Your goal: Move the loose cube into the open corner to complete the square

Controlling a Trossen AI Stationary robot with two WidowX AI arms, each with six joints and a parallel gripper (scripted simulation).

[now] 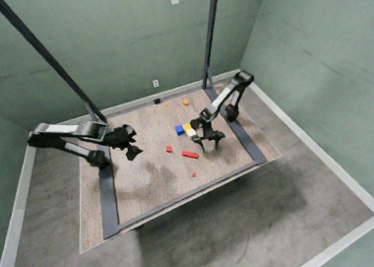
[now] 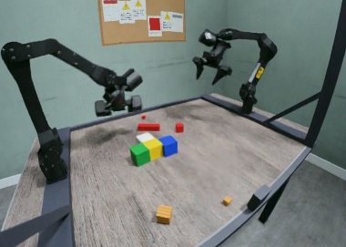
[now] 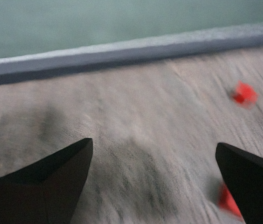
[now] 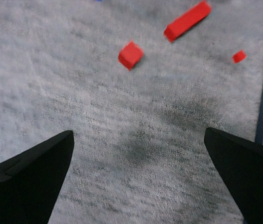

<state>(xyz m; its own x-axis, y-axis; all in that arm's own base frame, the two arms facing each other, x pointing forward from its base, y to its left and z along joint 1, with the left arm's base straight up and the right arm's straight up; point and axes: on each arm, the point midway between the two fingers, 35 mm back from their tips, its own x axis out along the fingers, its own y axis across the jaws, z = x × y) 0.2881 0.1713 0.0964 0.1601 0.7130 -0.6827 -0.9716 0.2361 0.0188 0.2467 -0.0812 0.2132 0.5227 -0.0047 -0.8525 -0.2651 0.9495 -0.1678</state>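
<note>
The red bar lies 11 cm to the right of my left hand, 10 cm below it and 3 cm behind it.
</note>
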